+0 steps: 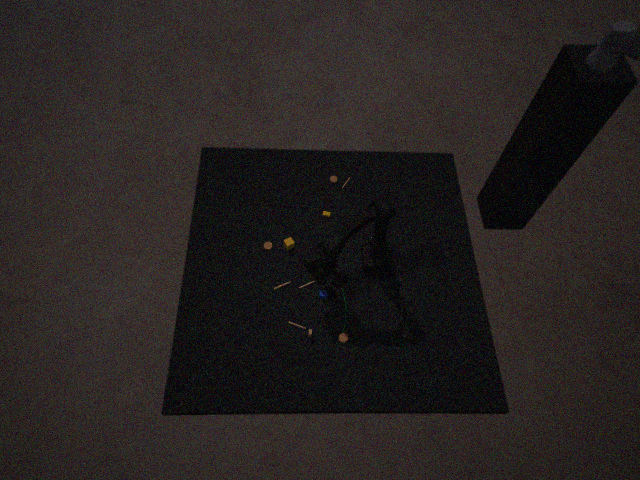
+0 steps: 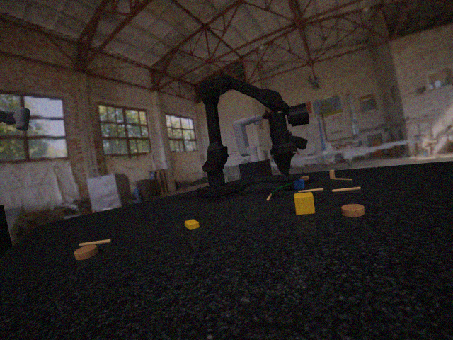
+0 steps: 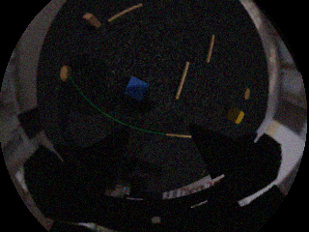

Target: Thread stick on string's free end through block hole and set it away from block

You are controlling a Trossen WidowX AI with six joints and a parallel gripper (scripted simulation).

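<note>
My gripper tip is now 6 cm to the right of the blue block, 4 cm above it and 1 cm short of it. Round my gripper tip: round wooden button (25 cm to the left, 6 cm behind, 5 cm below); then yellow cube (19 cm to the right, 16 cm ahead, 4 cm below); then wooden block (23 cm to the left, 7 cm ahead, 4 cm below).
</note>
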